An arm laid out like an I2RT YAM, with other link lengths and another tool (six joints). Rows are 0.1 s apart.
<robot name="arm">
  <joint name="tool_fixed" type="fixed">
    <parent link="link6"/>
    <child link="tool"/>
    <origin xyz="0.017 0.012 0.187" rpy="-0.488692 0 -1.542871"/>
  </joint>
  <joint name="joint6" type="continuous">
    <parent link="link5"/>
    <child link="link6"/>
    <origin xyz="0.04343 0 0.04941" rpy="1.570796 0 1.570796"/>
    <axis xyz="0 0 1"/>
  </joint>
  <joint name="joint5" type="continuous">
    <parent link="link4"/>
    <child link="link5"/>
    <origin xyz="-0.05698 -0.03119 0.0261" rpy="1.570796 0 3.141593"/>
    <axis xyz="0 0 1"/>
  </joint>
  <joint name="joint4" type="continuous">
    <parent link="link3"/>
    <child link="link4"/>
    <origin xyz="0.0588 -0.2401 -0.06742" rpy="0 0 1.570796"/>
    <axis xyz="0 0 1"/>
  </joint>
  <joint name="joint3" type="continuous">
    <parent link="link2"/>
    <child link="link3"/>
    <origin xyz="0.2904 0 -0.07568" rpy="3.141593 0 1.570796"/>
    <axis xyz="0 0 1"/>
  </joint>
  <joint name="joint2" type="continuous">
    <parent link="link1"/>
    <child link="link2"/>
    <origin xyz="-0.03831 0.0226 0.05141" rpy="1.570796 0 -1.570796"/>
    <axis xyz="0 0 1"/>
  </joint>
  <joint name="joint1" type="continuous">
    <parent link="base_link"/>
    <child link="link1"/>
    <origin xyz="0 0 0.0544" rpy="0 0 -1.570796"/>
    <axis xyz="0 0 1"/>
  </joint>
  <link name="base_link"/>
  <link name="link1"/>
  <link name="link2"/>
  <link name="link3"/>
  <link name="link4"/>
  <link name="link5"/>
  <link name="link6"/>
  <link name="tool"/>
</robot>
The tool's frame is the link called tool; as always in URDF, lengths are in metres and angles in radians. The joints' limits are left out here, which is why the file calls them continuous.
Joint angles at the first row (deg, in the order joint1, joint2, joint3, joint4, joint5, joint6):
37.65 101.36 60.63 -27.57 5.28 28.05
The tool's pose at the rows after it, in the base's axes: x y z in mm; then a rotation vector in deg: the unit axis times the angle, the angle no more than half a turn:
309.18 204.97 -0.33 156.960 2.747 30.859
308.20 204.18 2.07 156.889 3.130 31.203
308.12 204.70 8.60 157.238 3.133 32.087
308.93 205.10 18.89 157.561 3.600 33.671
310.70 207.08 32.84 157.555 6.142 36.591
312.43 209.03 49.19 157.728 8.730 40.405
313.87 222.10 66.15 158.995 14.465 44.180
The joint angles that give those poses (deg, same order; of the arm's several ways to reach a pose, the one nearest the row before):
37.66 101.22 60.57 -27.86 5.27 27.77
37.71 100.65 60.42 -28.13 5.33 27.47
37.70 99.51 60.47 -28.56 5.20 27.31
37.63 97.87 60.72 -29.30 5.06 26.62
37.72 95.88 61.26 -30.13 4.92 24.39
37.66 93.25 61.39 -30.49 4.51 21.86
37.79 91.85 63.03 -31.13 2.07 17.99

